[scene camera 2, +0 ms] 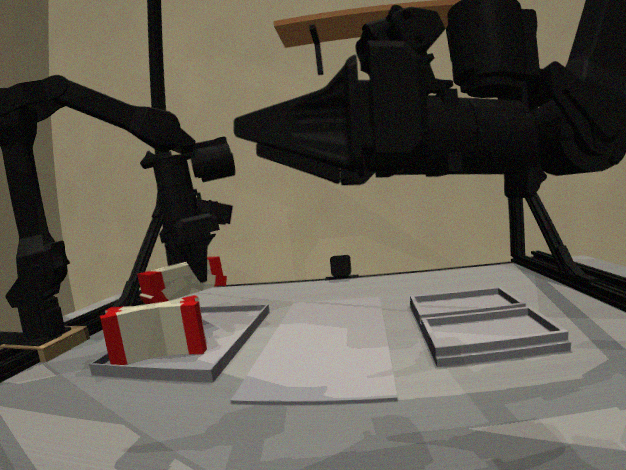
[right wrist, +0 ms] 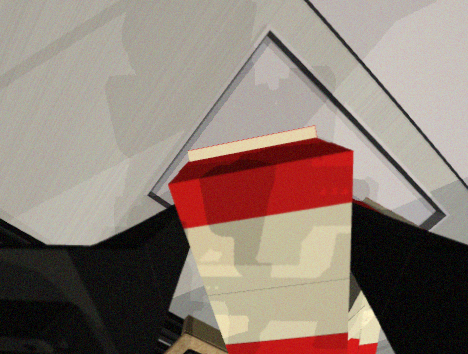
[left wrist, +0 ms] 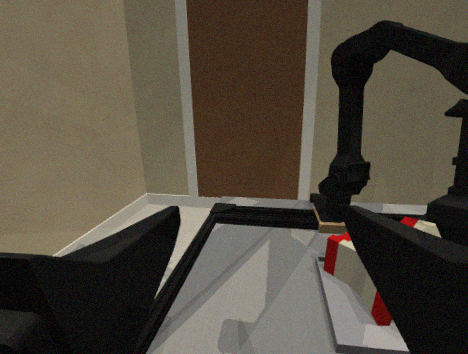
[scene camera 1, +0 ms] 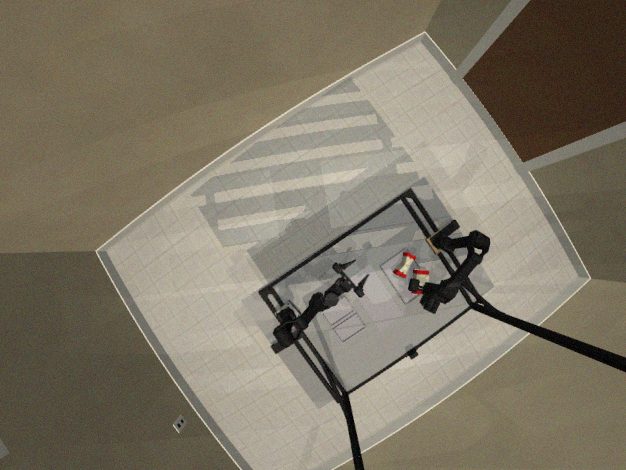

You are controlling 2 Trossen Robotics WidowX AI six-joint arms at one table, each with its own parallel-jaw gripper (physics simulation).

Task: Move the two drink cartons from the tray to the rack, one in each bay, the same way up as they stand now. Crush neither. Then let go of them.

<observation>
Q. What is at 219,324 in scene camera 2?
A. A grey tray.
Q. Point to a grey tray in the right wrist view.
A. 273,89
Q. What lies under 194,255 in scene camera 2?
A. My right gripper.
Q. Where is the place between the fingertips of my left gripper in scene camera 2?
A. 247,140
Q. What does my left gripper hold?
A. Nothing.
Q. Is my left gripper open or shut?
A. Open.
</observation>
